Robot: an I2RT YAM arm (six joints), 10 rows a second.
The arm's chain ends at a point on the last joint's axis. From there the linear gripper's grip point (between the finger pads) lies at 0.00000 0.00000 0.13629 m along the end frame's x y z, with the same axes.
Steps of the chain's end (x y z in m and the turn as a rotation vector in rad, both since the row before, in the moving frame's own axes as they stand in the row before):
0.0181, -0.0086, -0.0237, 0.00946, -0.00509, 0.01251
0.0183, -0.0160, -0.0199, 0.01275, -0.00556, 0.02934
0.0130, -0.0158, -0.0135, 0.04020, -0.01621, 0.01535
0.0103, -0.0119, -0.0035, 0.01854, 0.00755, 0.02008
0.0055, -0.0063, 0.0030, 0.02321, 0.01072, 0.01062
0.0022, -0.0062, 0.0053, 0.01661, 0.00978, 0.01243
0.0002, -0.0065, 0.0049, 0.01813, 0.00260, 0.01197
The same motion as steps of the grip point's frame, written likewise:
0.0174, -0.0099, -0.0237, 0.00946, -0.00509, 0.01251
0.0176, -0.0177, -0.0199, 0.01275, -0.00556, 0.02934
0.0108, -0.0213, -0.0136, 0.04020, -0.01621, 0.01535
0.0114, -0.0144, -0.0035, 0.01854, 0.00755, 0.02008
0.0070, -0.0095, 0.0030, 0.02321, 0.01072, 0.01062
0.0035, -0.0085, 0.0053, 0.01661, 0.00978, 0.01243
0.0006, -0.0090, 0.0049, 0.01813, 0.00260, 0.01197

